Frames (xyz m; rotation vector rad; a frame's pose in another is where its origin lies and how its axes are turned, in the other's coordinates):
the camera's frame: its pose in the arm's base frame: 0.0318 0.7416 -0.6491 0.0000 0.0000 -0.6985
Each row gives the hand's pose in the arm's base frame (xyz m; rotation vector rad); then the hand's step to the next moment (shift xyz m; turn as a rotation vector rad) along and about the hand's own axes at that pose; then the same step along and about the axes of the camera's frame.
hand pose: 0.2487 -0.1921 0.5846 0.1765 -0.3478 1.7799
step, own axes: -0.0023 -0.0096 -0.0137 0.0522 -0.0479 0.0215
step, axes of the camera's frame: 0.0055 0.0102 -0.0123 -0.0077 0.0600 0.0427
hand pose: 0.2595 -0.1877 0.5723 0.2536 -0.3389 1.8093
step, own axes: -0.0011 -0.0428 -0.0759 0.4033 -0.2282 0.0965
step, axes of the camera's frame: 0.0086 0.0550 -0.0671 -0.1587 0.3682 0.2515
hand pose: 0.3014 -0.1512 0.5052 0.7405 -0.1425 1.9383
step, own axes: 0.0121 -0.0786 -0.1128 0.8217 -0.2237 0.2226
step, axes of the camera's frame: -0.0488 0.0804 -0.1010 -0.3903 0.5289 0.5855
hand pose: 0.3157 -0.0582 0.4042 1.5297 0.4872 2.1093
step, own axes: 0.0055 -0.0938 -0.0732 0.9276 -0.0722 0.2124
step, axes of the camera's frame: -0.0930 0.0259 -0.0697 -0.3982 0.4398 0.7475
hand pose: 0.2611 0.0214 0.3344 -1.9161 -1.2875 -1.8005
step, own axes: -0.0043 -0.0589 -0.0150 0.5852 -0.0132 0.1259
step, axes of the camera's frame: -0.0540 -0.0153 -0.0237 -0.2223 0.2694 0.4863
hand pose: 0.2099 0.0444 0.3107 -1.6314 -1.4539 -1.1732
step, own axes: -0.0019 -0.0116 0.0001 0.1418 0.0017 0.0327
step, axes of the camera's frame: -0.0095 -0.0062 -0.0028 -0.0506 0.0695 0.1174
